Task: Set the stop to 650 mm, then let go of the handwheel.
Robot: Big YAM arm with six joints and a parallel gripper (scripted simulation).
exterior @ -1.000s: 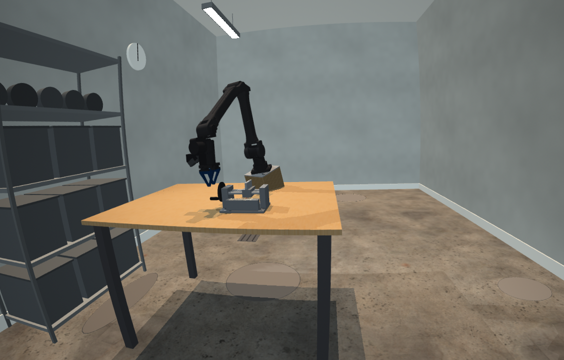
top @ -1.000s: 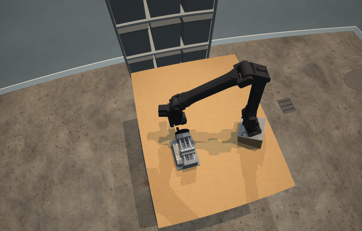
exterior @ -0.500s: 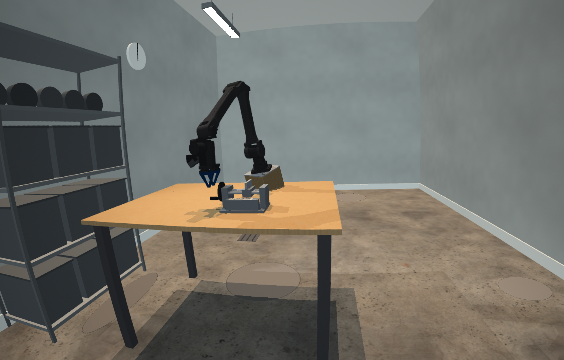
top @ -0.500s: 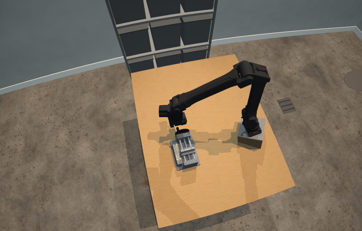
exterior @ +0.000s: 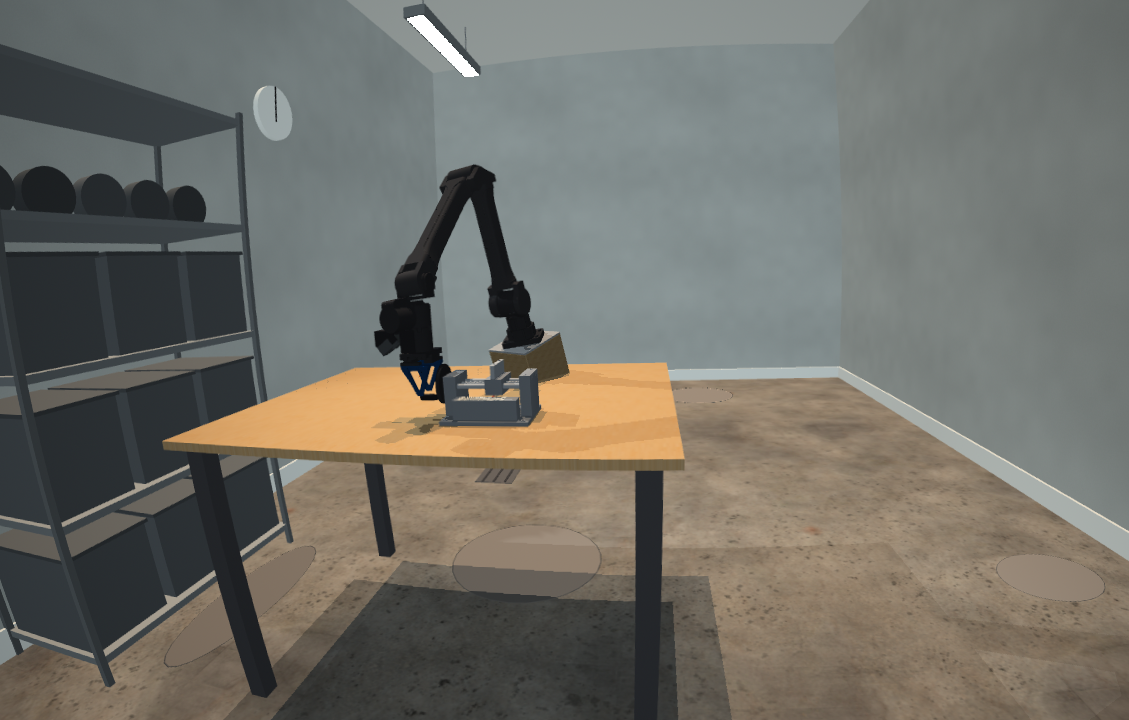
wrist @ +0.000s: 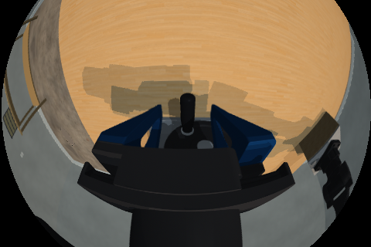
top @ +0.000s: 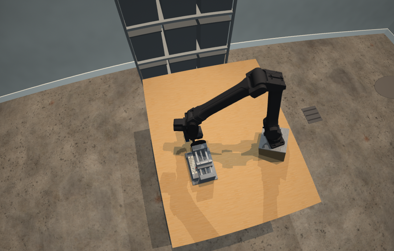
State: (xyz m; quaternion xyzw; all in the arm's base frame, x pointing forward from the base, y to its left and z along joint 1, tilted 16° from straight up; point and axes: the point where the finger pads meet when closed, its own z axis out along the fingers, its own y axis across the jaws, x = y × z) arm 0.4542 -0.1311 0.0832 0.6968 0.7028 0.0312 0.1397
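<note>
My hand is 2 cm above the handwheel handle and 1 cm to the right of it. The rest, counted from my hand: black handwheel 3 cm to the left, 1 cm below, 1 cm behind; then grey stop fixture 17 cm to the left, 2 cm above, 1 cm behind.
</note>
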